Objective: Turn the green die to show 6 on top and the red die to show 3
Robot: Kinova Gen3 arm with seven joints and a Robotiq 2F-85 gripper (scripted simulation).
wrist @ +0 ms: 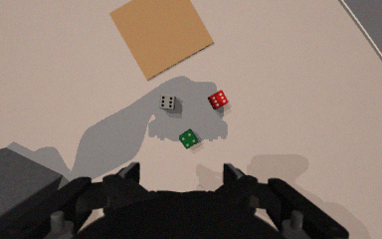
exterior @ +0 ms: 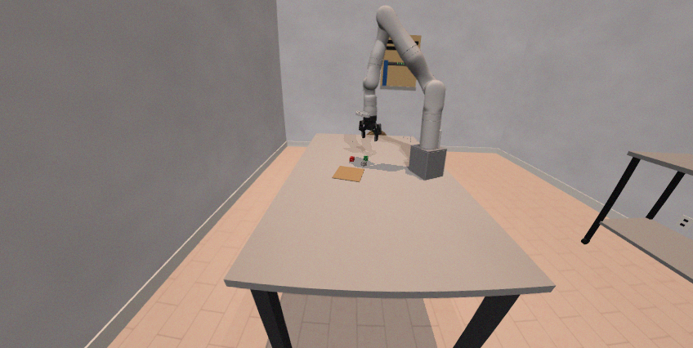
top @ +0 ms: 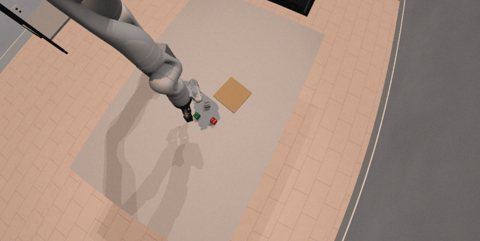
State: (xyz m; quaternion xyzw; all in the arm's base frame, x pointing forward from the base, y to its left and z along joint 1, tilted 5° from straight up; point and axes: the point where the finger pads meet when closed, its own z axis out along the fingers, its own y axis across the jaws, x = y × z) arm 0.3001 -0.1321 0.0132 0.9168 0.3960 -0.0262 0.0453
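Now: the green die 1 cm ahead of my hand and 12 cm below it. Round my hand: white die (3 cm ahead, 8 cm to the left, 12 cm below); red die (10 cm ahead, 2 cm to the left, 12 cm below); tan mat (11 cm ahead, 19 cm to the left, 14 cm below).
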